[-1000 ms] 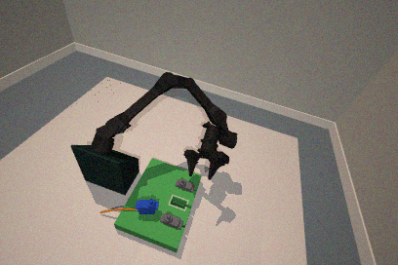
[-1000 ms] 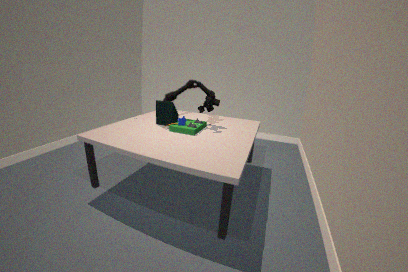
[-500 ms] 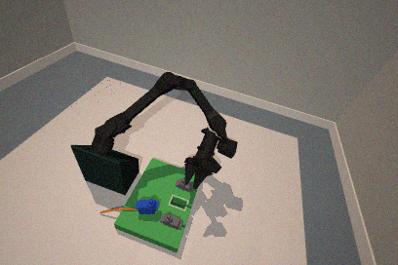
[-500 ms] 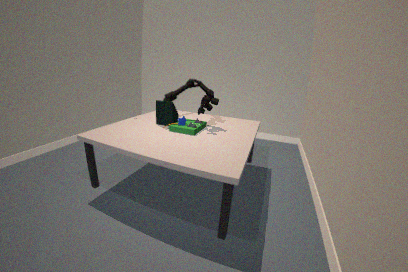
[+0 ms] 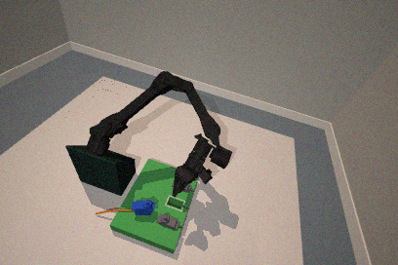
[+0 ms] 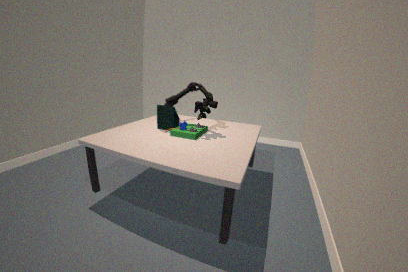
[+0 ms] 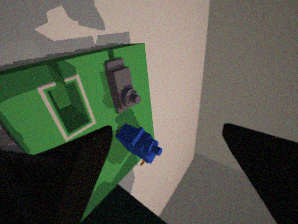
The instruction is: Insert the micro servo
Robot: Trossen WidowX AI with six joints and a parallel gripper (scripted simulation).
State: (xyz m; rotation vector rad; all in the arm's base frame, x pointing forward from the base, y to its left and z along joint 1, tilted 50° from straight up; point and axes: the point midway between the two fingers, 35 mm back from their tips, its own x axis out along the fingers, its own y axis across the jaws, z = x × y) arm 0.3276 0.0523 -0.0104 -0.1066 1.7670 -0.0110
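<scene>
The green deck is 110 mm behind my gripper tip, 10 mm to the left of it and 140 mm below it.
</scene>
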